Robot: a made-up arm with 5 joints.
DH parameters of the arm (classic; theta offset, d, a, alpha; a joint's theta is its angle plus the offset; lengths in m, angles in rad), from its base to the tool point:
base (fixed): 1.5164 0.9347 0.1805 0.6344
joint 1: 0 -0.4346 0.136 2.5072
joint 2: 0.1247 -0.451 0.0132 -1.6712
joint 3: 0 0.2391 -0.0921 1.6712
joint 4: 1.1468 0 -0.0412 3.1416
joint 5: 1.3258 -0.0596 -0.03 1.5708
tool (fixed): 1.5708 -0.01 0 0
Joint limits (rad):
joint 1: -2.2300..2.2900
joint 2: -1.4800..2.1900
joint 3: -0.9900..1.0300
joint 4: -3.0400..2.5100
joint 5: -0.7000..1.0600
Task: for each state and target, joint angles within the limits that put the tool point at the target. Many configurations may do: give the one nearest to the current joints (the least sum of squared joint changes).
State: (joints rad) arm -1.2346 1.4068 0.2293 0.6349 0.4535
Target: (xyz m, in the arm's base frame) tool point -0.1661 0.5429 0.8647
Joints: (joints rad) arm -1.3327 1.6272 -0.1271 0.5548 0.4704
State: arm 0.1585 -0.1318 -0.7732 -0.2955 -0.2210
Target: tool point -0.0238 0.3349 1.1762
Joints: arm 0.1867 -0.8381 -0.9900 -0.6417 -0.1540
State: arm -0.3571 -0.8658 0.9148 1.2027 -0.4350
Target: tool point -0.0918 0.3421 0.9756
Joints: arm 0.1720 -0.3935 0.7606 0.8677 -0.3467
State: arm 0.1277 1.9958 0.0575 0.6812 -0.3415
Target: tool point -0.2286 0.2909 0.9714
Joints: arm -0.5919 1.2413 0.3095 0.9759 -0.5034
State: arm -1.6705 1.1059 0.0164 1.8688 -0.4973
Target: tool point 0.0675 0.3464 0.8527
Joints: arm -2.2300 0.7388 -0.2983 1.4090 -0.4139
